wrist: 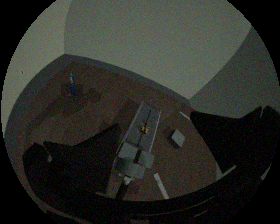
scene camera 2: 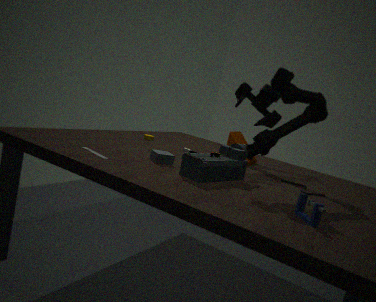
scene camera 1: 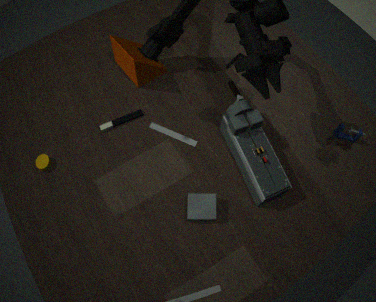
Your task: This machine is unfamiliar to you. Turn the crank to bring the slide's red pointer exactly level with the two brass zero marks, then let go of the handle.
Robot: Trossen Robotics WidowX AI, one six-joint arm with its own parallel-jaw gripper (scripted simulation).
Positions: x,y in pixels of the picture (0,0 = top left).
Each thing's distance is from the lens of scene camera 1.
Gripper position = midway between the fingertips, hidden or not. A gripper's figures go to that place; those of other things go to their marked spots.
my gripper (scene camera 1: 273,95): 0.66 m
grey block (scene camera 1: 200,206): 0.72 m
slide machine (scene camera 1: 241,127): 0.74 m
